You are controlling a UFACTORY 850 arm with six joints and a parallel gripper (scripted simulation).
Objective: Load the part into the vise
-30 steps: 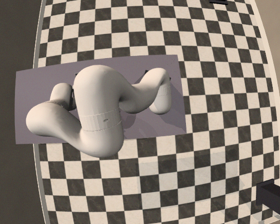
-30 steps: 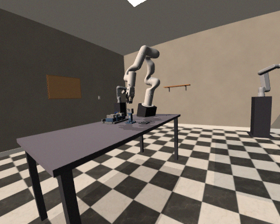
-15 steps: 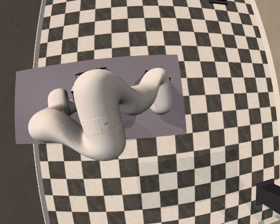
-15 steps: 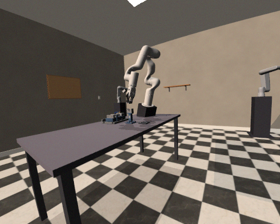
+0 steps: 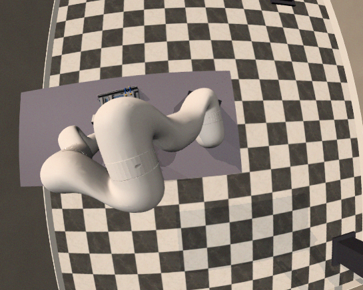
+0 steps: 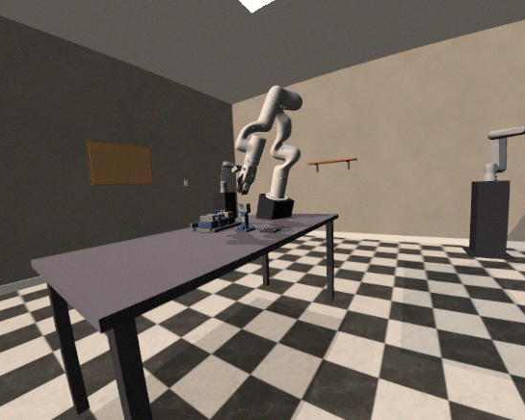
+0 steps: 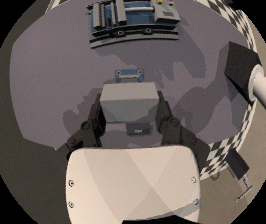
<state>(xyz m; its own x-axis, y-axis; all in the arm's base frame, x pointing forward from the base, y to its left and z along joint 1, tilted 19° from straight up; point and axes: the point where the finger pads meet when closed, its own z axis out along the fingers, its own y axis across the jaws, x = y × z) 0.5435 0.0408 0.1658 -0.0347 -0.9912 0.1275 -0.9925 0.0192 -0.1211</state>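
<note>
Right now my hand is 20 mm above the part and 10 mm to the left of it. From my hand the other things lie so: vise: 240 mm to the right, 210 mm below, 10 mm behind; air cylinder rod: 240 mm to the right, 170 mm below, 30 mm behind.
</note>
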